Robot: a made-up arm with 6 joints. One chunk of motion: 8 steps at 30 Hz.
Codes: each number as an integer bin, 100 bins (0 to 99) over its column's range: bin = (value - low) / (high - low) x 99, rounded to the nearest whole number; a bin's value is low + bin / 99 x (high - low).
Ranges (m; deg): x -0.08..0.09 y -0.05..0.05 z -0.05..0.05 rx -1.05..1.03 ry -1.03..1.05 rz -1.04..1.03
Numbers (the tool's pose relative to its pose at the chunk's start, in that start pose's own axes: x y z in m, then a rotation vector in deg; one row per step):
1: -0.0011 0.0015 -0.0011 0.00 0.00 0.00
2: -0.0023 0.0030 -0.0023 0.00 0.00 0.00
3: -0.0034 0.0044 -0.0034 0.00 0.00 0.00
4: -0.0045 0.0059 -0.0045 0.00 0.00 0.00
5: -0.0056 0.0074 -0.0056 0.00 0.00 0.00
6: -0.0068 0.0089 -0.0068 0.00 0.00 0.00
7: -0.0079 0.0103 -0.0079 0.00 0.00 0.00
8: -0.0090 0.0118 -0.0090 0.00 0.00 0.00
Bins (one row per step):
1: 46 51 48 50 49 50
2: 45 52 47 50 49 50
3: 45 54 46 50 49 50
4: 44 55 45 50 49 50
5: 43 57 44 50 49 50
6: 43 58 43 50 49 50
7: 42 60 42 50 49 50
8: 41 61 41 50 49 50

